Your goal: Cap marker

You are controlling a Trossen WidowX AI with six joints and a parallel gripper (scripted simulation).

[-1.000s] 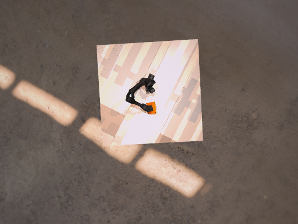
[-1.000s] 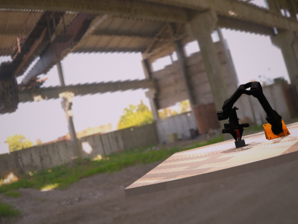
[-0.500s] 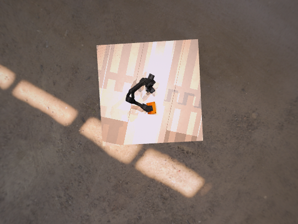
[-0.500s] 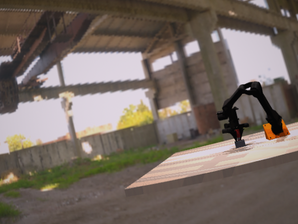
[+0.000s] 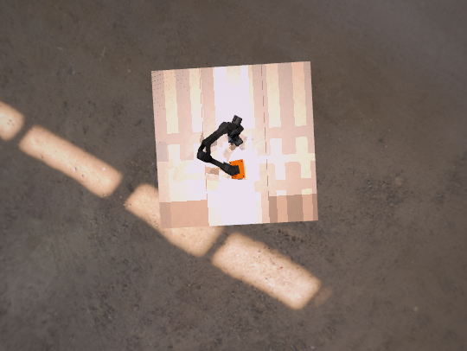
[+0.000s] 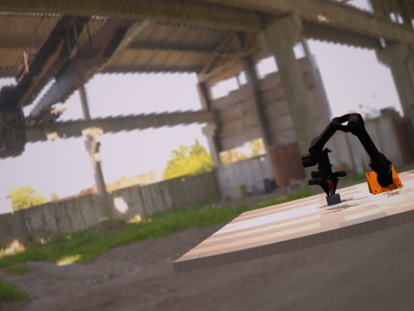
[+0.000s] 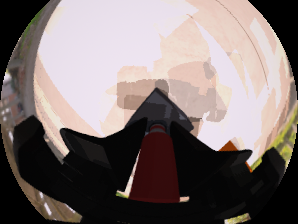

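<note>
The red marker cap lies 5 cm above my gripper tip, 1 cm to the left of it and 1 cm behind it. Round my gripper tip: holder block: 2 cm below, 1 cm to the left.
</note>
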